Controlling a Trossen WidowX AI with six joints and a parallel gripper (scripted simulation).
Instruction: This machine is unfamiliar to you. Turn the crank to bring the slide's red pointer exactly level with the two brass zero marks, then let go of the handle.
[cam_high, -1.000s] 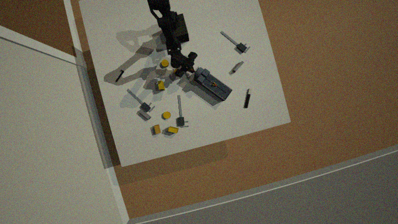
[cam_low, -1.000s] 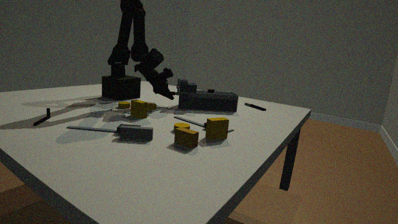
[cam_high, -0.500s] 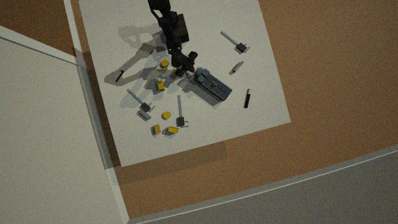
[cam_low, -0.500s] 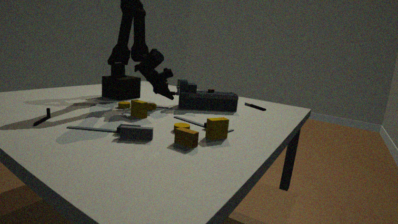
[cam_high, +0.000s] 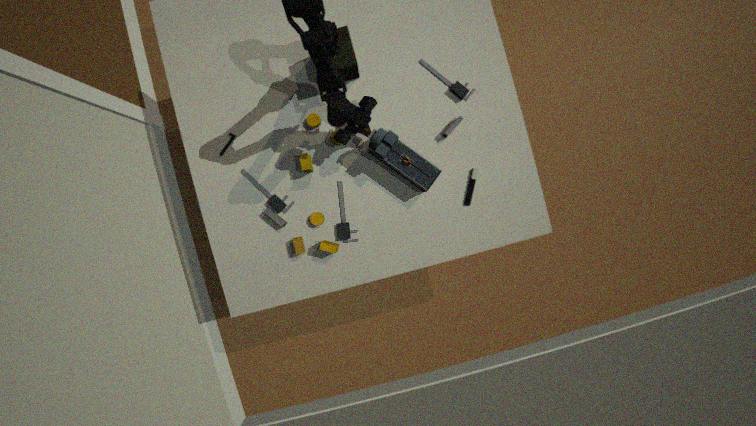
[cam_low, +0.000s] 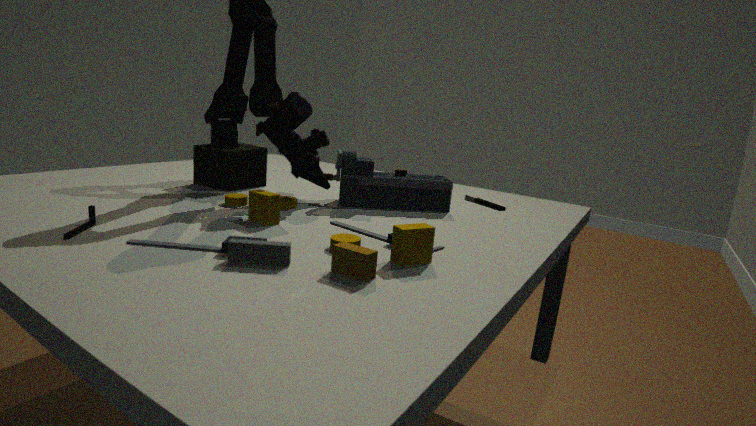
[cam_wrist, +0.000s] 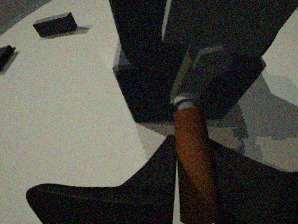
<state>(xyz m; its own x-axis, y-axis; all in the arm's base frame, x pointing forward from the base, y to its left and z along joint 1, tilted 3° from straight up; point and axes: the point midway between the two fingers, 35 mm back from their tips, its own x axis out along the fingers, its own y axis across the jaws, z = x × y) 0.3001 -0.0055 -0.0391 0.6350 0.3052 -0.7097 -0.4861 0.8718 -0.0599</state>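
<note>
Now: the slide 160 mm ahead of my gripper tip, 90 mm to the left of it and 50 mm above it. Round my gripper tip: black l-shaped key: 210 mm behind, 490 mm to the right, 20 mm below; black bar: 320 mm ahead, 280 mm to the left, 30 mm below; brown crank handle: 20 mm behind, 10 mm to the right, 30 mm above.
</note>
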